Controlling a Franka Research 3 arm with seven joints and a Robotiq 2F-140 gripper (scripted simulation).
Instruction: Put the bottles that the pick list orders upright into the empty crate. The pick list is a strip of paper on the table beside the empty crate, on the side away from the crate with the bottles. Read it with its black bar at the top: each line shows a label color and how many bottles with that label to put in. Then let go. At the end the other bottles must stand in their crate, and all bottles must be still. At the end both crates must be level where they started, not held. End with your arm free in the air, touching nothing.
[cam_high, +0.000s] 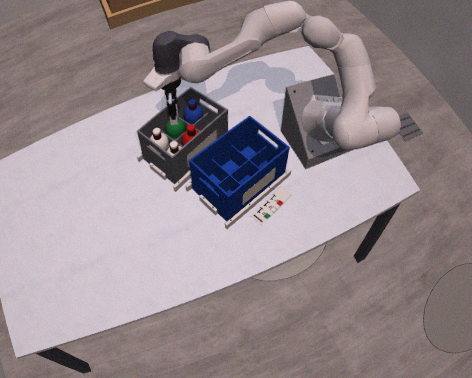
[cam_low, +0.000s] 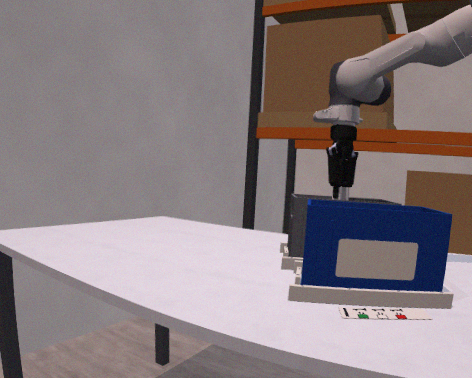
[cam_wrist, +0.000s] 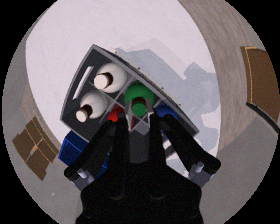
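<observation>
Right now my hand is 80 mm above the green bottle. Round my hand: blue bottle (80 mm below, 80 mm behind, 40 mm to the right); grey crate (90 mm below, 40 mm to the left, 20 mm behind); red bottle (80 mm below, 70 mm to the left, 40 mm behind).
</observation>
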